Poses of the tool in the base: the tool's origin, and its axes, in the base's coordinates. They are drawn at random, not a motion.
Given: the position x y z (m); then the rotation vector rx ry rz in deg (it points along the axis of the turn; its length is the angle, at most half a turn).
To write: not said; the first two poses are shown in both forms.
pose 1, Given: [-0.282, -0.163, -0.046, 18.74, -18.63, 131.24]
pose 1, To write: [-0.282, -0.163, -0.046, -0.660, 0.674, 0.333, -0.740, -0.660, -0.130]
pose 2, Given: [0.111, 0.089, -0.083, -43.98, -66.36, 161.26]
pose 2, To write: [0.111, 0.089, -0.083, -0.880, 0.183, -0.438, 0.178, -0.728, -0.662]
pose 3, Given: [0.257, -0.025, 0.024, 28.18, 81.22, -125.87]
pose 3, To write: [0.257, -0.025, 0.024, -0.822, -0.196, -0.535, 0.568, -0.351, -0.744]
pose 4, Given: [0.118, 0.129, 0.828, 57.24, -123.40, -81.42]
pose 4, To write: [0.118, 0.129, 0.828, -0.679, -0.731, -0.073, -0.355, 0.239, 0.904]
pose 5, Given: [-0.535, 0.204, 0.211, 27.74, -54.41, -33.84]
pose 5, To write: [-0.535, 0.204, 0.211, 0.448, -0.658, 0.605, 0.252, 0.743, 0.620]
